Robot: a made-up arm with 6 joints. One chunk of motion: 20 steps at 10 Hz.
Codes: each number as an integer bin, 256 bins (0 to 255) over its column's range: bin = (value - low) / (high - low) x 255, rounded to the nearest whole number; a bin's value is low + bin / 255 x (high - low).
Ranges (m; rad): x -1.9..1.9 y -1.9..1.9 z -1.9..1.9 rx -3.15..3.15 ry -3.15..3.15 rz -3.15..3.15
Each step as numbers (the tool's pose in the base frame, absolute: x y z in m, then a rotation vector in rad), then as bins.
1 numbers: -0.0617 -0.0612 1.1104 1.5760 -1.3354 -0.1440
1 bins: 123 123 202 191 73 122
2 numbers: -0.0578 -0.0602 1.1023 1.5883 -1.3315 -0.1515
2 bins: 124 123 201 192 74 121
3 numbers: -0.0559 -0.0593 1.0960 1.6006 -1.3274 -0.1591
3 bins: 124 124 201 192 74 121
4 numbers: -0.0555 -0.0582 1.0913 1.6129 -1.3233 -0.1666
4 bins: 124 124 201 193 74 121
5 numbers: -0.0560 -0.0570 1.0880 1.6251 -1.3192 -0.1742
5 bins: 124 124 201 193 74 120
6 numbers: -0.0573 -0.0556 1.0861 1.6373 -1.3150 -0.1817
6 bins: 124 124 200 194 74 120
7 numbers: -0.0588 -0.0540 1.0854 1.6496 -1.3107 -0.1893
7 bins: 124 124 200 194 74 120
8 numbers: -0.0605 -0.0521 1.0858 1.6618 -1.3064 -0.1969
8 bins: 123 124 200 195 75 120
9 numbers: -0.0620 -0.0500 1.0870 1.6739 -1.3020 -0.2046
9 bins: 123 124 200 195 75 119
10 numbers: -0.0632 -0.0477 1.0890 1.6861 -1.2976 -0.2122
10 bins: 123 124 201 196 75 119
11 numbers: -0.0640 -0.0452 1.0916 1.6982 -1.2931 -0.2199
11 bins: 123 124 201 196 75 119
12 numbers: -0.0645 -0.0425 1.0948 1.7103 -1.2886 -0.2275
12 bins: 123 125 201 197 75 118
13 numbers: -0.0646 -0.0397 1.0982 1.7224 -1.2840 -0.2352
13 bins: 123 125 201 197 76 118
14 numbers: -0.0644 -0.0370 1.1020 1.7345 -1.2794 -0.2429
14 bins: 123 125 201 198 76 118
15 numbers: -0.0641 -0.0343 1.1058 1.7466 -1.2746 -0.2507
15 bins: 123 125 202 198 76 117
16 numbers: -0.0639 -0.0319 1.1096 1.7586 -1.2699 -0.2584
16 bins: 123 125 202 199 76 117
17 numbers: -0.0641 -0.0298 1.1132 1.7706 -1.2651 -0.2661
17 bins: 123 126 202 199 76 117
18 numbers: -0.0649 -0.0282 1.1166 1.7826 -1.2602 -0.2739
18 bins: 123 126 202 200 76 116
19 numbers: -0.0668 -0.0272 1.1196 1.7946 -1.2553 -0.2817
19 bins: 123 126 203 200 77 116
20 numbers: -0.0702 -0.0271 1.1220 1.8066 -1.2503 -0.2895
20 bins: 123 126 203 201 77 116
